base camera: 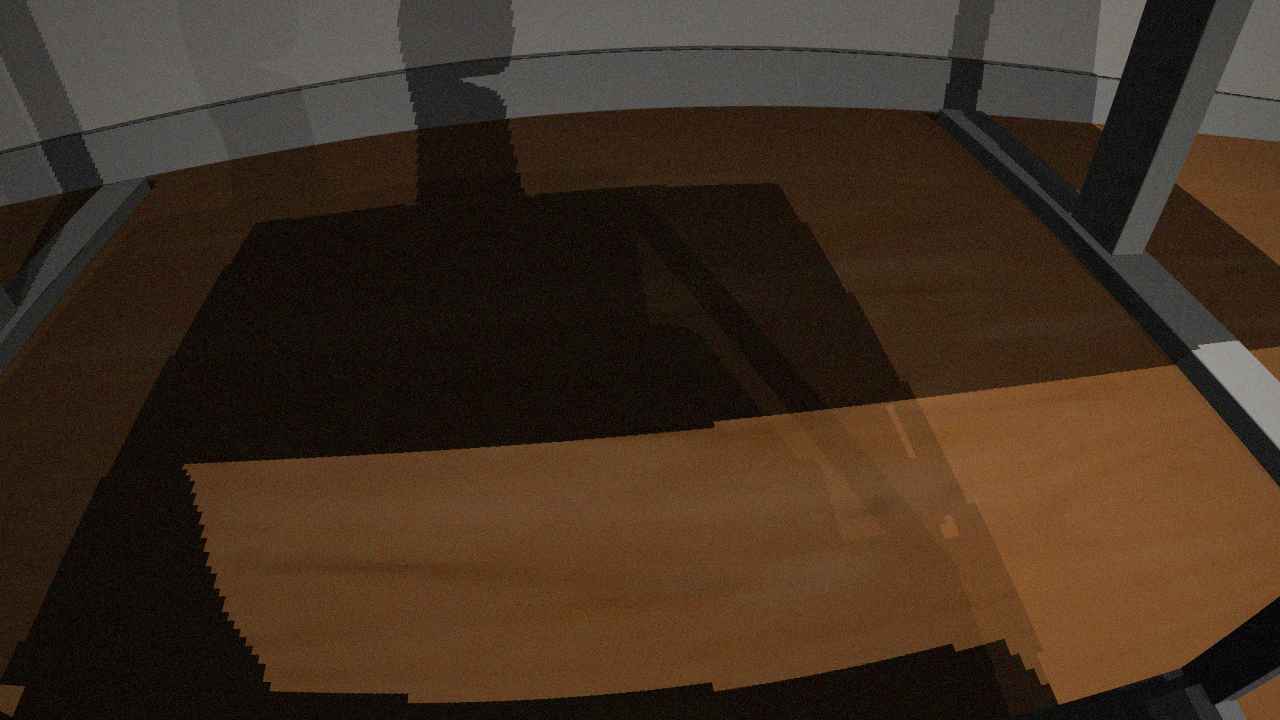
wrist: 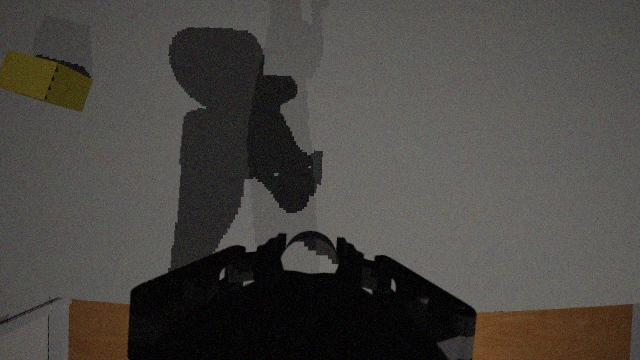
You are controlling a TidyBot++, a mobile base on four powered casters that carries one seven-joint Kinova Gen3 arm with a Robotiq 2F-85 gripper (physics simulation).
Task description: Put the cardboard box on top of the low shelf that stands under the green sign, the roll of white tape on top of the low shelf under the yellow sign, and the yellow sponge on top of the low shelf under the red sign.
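Places are measured from the arm's base along level axes (x right, y ahead, z up), in millimetres.
Where they show: gripper, fingertip midpoint: [wrist: 311,245].
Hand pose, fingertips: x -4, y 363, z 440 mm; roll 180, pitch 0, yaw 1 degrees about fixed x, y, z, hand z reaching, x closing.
Note:
Each offset is from my fingertips to the top centre of the thing. Level surfaces: height alone.
My gripper [wrist: 311,245] is shut on the roll of white tape {dx +0, dy -11, dz +24 mm} [wrist: 301,258], whose rounded top shows between the fingertips at the lower middle of the wrist view. The rest of the roll is hidden behind the dark gripper body. The yellow sponge {dx -472, dy +192, dz -71 mm} [wrist: 47,81] lies on the pale grey surface at the upper left of the wrist view, apart from the gripper, partly in shadow. The cardboard box, the low shelves and the coloured signs do not show in either view.
Wood floor {dz -836 mm} [base camera: 537,555] shows in the base camera, with broad shadows. A dark upright post [base camera: 1132,125] rises from a floor-level bar [base camera: 1172,300] at the right. Another bar [base camera: 80,241] runs at the left. A grey wall [base camera: 716,26] stands behind.

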